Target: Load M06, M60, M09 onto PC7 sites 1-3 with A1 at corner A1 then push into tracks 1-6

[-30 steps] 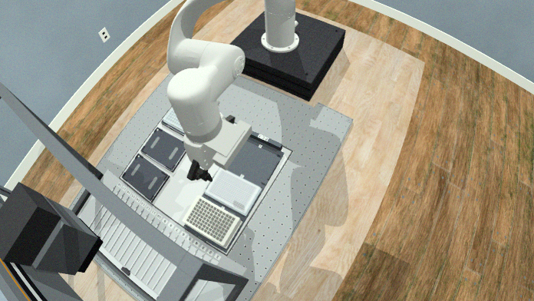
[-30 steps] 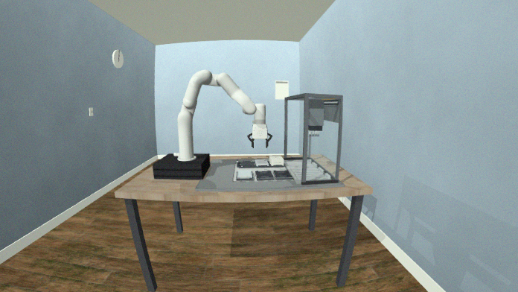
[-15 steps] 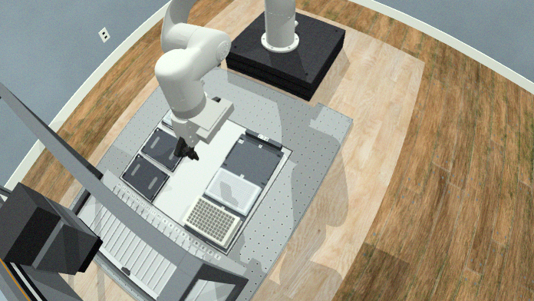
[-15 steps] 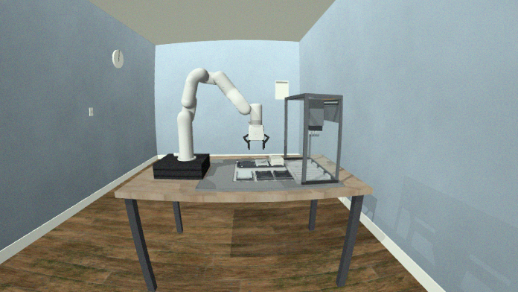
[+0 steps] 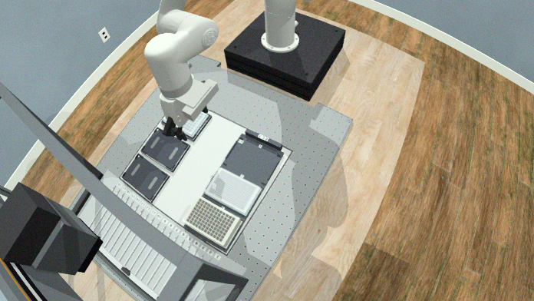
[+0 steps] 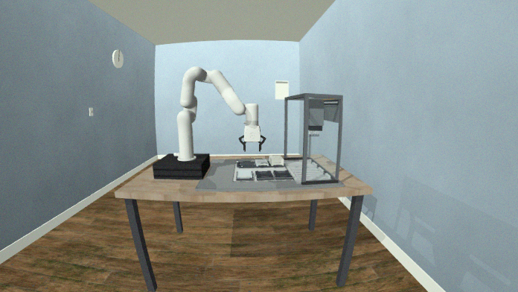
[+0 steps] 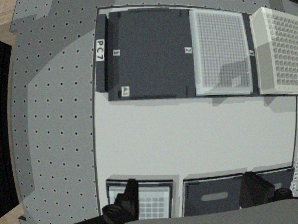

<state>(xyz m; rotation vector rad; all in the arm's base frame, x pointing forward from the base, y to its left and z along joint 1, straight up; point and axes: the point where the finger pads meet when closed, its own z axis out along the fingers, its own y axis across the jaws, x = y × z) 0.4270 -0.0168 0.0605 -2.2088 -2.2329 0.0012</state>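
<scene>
Right now my hand is 140 mm above the plate nest S1, 110 mm to the left of it and 50 mm past it. From my hand the other things lie so: plate nest S2: 140 mm below, 110 mm to the right, 70 mm ahead; then carrier PC7: 150 mm to the left, 120 mm below, 60 mm ahead; then plate nest S3: 170 mm ahead, 140 mm below, 110 mm to the right.
</scene>
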